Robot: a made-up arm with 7 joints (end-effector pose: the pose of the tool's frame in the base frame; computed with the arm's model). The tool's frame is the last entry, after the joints. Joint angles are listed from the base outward.
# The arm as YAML. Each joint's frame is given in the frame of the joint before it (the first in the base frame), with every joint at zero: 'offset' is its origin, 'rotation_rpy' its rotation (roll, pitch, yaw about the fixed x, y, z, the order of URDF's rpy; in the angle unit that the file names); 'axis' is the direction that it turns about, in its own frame. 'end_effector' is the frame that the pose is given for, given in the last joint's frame.
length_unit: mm
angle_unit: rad
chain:
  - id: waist
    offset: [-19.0, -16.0, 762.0]
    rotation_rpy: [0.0, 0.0, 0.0]
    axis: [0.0, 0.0, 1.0]
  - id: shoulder
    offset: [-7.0, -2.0, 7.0]
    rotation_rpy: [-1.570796, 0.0, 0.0]
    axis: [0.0, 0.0, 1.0]
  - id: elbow
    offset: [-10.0, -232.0, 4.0]
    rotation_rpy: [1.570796, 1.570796, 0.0]
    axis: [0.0, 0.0, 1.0]
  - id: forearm
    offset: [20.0, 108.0, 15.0]
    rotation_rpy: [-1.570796, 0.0, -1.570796]
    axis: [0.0, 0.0, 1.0]
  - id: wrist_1
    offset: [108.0, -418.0, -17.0]
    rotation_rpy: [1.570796, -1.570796, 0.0]
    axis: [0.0, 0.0, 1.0]
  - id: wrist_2
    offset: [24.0, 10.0, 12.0]
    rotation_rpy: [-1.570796, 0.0, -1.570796]
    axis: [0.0, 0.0, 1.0]
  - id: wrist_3
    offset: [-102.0, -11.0, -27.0]
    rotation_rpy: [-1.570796, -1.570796, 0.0]
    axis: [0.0, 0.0, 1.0]
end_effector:
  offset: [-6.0, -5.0, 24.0]
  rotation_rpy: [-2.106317, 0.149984, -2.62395]
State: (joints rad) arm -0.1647 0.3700 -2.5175 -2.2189 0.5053 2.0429 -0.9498
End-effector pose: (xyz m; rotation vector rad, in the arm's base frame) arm -0.5353 -0.2836 0.9864 0.6077 -0.6243 -0.6555
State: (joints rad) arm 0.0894 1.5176 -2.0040 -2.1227 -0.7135 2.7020 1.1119
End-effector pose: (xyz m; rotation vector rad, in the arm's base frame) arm 0.1492 -0.5799 0.9956 -0.8132 0.6521 -0.7272
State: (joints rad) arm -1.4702 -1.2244 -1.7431 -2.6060 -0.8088 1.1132 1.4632
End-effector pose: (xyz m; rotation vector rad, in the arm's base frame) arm -0.4151 -0.1635 0.5826 1.6850 -1.3242 -2.2057
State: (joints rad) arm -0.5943 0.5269 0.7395 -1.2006 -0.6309 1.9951 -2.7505
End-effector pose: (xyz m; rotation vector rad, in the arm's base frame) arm 0.6967 -0.0436 1.0472 0.6702 -1.6947 -1.8100
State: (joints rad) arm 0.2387 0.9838 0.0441 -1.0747 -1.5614 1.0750 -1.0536
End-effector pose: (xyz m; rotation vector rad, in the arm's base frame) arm 0.7222 0.1161 0.6682 0.1397 2.4761 0.4250
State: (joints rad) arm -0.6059 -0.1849 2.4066 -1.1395 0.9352 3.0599 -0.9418
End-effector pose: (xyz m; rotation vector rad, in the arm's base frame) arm -0.1523 0.5050 1.2938 -0.7048 0.9621 -2.4743
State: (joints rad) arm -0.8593 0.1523 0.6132 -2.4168 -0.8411 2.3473 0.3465
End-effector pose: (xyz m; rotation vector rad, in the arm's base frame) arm 0.5136 -0.0855 0.6594 0.6587 0.7614 0.8727
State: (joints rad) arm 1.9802 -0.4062 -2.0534 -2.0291 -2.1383 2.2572 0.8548
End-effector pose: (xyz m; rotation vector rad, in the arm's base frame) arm 0.6041 -0.0519 0.7449 -0.4376 0.5445 1.1994
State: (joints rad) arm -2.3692 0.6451 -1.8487 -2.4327 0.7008 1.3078 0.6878
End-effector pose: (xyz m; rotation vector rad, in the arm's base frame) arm -0.2458 0.4567 0.7515 0.2771 1.4576 1.2890
